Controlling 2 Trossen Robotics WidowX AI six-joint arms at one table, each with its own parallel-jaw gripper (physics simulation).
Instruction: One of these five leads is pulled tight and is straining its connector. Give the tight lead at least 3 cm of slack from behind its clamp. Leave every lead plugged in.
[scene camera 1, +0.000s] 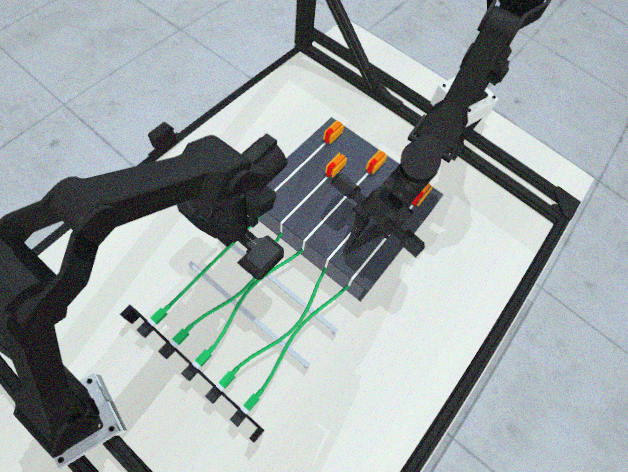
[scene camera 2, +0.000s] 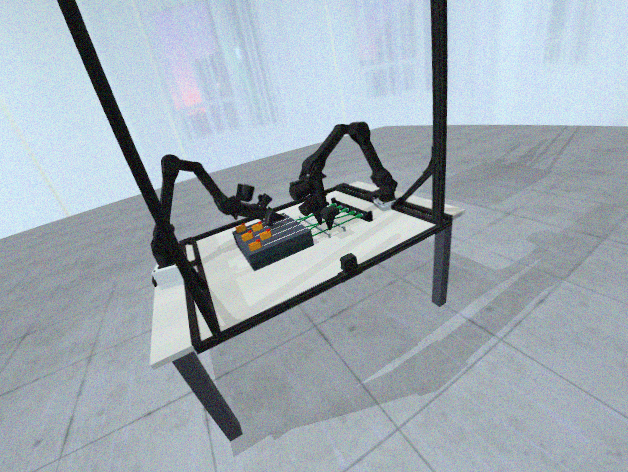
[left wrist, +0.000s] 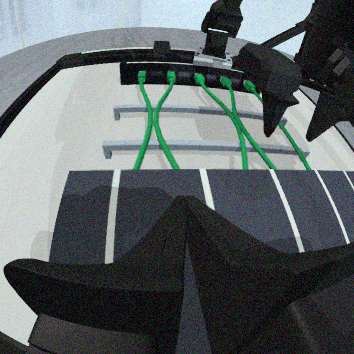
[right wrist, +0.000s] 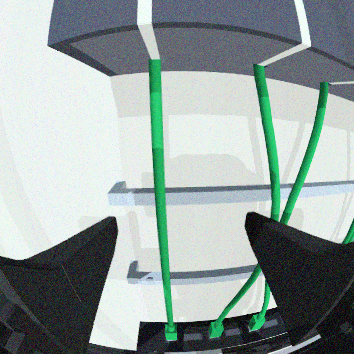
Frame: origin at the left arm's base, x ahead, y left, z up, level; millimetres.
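Where they show: left gripper, between the fingertips: (scene camera 1: 344, 253) (scene camera 2: 283, 217) (left wrist: 183, 203); right gripper, between the fingertips: (scene camera 1: 232, 249) (scene camera 2: 325, 227) (left wrist: 288, 136) (right wrist: 182, 222); left arm's base, origin of its link: (scene camera 2: 168, 262); right arm's base, origin of its link: (scene camera 1: 75, 419) (scene camera 2: 387, 199) (left wrist: 213, 53).
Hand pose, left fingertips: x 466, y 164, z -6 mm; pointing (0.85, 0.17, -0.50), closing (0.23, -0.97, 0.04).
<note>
Each offset is from my left fingertips to the top centre of the thing. "pt": to the spot under its first point.
Five green leads run from a black connector strip (scene camera 1: 130, 314) (left wrist: 130, 74) to white lines on a dark block (scene camera 1: 355, 137) (scene camera 2: 279, 253) (left wrist: 80, 210). One lead @(pt dy -108, dx +234, dz -45 mm) (scene camera 1: 197, 281) (right wrist: 159, 190) runs nearly straight; the others curve and cross in pairs. Orange clamps @(pt dy -215, dx -129, dz +14 mm) (scene camera 1: 334, 131) (scene camera 2: 254, 245) stand on the block; one is hidden in scene camera 1. My right gripper (left wrist: 288, 136) (right wrist: 182, 222) is open above the leads, with the straight lead showing between its fingers in the right wrist view, apparently below them. My left gripper (scene camera 1: 347, 251) (left wrist: 183, 203) is shut and empty over the block.
Two low grey rails (scene camera 1: 248, 314) (left wrist: 200, 147) (right wrist: 225, 193) lie across under the leads, between the block and the strip. A black frame (scene camera 1: 487, 324) (scene camera 2: 304, 301) borders the white table. A small black box @(pt dy -403, dx +155, dz -21 mm) (scene camera 1: 162, 136) (scene camera 2: 348, 262) sits on one frame side.
</note>
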